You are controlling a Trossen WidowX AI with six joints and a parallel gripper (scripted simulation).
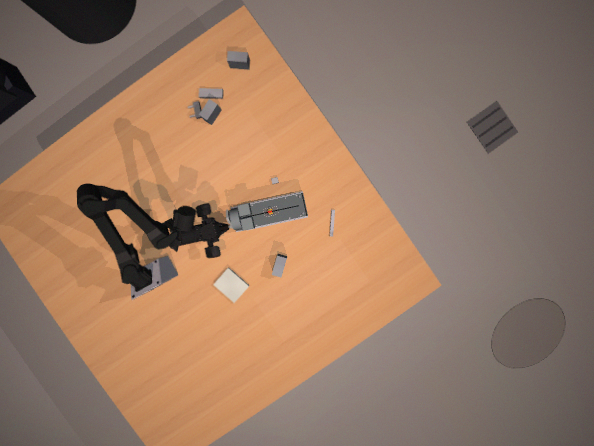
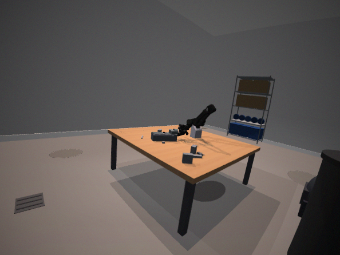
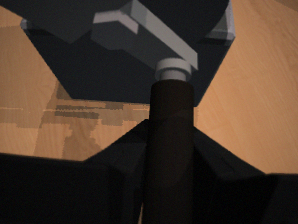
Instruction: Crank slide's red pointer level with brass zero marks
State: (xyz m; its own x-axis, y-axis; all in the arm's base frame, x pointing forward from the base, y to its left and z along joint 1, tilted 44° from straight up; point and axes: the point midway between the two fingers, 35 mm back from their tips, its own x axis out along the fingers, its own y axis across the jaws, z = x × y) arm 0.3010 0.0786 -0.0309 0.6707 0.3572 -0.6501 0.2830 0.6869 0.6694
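The dark crank handle lies 3 cm above my gripper tip and 2 cm behind it. Round my gripper tip: red pointer: 16 cm ahead, 4 cm above, 3 cm to the right; white square plate: 19 cm to the right, 10 cm behind, 3 cm below; small grey cube: 23 cm ahead, 7 cm to the left, 3 cm below.
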